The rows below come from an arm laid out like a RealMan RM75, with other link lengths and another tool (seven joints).
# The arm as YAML. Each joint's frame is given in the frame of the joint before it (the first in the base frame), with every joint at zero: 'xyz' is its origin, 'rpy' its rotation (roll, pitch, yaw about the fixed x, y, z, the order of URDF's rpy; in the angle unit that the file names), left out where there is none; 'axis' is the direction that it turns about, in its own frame. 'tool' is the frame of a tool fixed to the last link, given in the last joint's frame.
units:
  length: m
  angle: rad
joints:
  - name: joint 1
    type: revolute
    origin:
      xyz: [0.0, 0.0, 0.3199]
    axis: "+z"
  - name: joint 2
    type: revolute
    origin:
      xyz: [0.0, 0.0, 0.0]
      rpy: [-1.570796, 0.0, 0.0]
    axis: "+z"
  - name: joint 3
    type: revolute
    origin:
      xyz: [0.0, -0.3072, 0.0]
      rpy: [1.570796, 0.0, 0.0]
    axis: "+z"
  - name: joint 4
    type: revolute
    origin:
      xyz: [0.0, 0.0, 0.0]
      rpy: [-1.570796, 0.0, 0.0]
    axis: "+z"
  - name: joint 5
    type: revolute
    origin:
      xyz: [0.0, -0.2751, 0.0]
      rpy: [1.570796, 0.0, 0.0]
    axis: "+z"
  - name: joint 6
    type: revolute
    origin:
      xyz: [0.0, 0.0, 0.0]
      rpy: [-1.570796, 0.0, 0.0]
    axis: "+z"
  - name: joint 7
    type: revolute
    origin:
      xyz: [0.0, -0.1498, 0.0]
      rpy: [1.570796, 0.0, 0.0]
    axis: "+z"
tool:
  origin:
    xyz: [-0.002, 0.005, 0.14]
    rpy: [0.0, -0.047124, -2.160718]
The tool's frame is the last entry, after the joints.
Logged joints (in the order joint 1, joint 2, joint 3, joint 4, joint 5, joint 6, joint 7), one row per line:
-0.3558, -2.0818, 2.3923, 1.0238, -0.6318, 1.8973, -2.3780
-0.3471, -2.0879, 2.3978, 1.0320, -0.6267, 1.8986, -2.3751
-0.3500, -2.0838, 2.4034, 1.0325, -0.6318, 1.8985, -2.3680
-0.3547, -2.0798, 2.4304, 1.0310, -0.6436, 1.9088, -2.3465
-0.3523, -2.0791, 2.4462, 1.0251, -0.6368, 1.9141, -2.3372
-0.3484, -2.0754, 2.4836, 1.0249, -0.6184, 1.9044, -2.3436
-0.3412, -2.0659, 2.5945, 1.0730, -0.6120, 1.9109, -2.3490
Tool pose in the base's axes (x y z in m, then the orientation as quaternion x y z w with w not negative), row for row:
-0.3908, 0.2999, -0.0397, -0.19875, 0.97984, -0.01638, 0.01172
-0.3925, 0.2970, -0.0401, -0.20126, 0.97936, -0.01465, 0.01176
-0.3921, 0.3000, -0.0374, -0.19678, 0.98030, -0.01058, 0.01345
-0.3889, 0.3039, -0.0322, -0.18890, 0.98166, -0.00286, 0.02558
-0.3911, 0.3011, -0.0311, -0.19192, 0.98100, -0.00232, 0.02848
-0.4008, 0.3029, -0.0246, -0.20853, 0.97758, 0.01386, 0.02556
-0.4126, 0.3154, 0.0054, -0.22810, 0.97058, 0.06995, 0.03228
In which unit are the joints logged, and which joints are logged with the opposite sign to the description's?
The joints are logged in radians. Opposite sign: joint 3, joint 4.
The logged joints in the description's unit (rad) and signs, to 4 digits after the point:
-0.3558, -2.0818, -2.3923, -1.0238, -0.6318, 1.8973, -2.3780
-0.3471, -2.0879, -2.3978, -1.0320, -0.6267, 1.8986, -2.3751
-0.3500, -2.0838, -2.4034, -1.0325, -0.6318, 1.8985, -2.3680
-0.3547, -2.0798, -2.4304, -1.0310, -0.6436, 1.9088, -2.3465
-0.3523, -2.0791, -2.4462, -1.0251, -0.6368, 1.9141, -2.3372
-0.3484, -2.0754, -2.4836, -1.0249, -0.6184, 1.9044, -2.3436
-0.3412, -2.0659, -2.5945, -1.0730, -0.6120, 1.9109, -2.3490

